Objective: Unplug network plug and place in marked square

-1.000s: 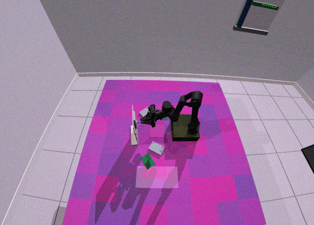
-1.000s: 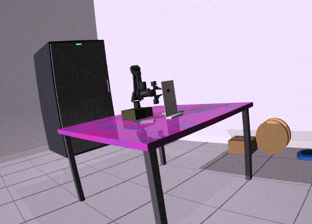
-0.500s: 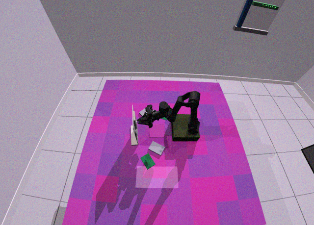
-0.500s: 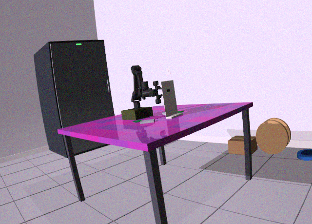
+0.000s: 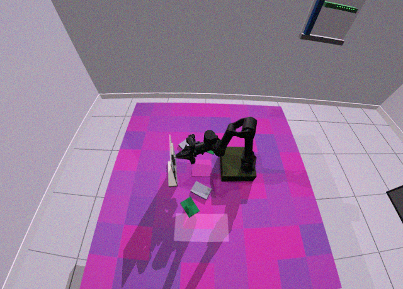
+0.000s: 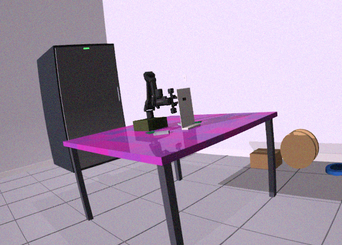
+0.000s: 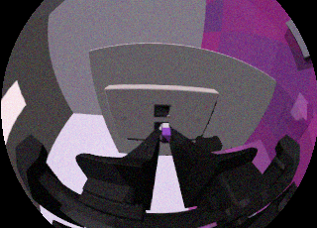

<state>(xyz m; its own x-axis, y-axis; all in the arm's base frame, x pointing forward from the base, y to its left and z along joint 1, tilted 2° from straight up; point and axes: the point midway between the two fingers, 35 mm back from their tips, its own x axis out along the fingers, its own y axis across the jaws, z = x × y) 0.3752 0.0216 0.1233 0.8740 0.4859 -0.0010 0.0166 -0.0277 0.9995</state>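
Now: the marked square 13 cm behind my gripper tip, 5 cm to the right of it and 21 cm below it. From my gripper tip the other things lie so: green card 9 cm behind, 20 cm to the left, 21 cm below; upright white panel 3 cm ahead, 8 cm below; pale network plug 1 cm ahead.
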